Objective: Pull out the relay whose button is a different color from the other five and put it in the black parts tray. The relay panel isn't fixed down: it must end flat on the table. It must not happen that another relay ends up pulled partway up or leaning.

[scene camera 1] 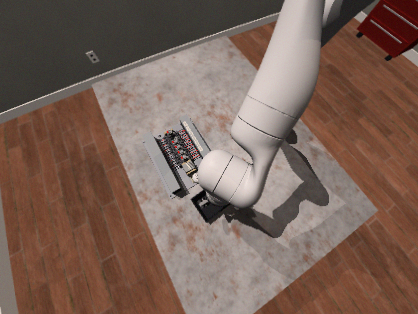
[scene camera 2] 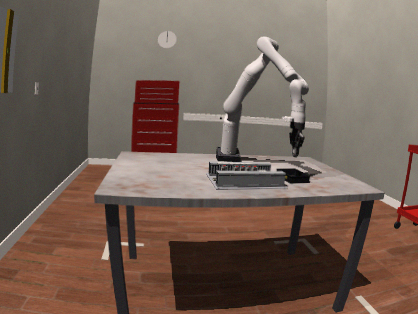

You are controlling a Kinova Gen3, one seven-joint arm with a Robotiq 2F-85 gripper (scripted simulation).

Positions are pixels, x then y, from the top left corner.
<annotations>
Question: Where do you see a grey relay panel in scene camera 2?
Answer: At 263, 178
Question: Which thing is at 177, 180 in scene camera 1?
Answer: A grey relay panel.
</annotations>
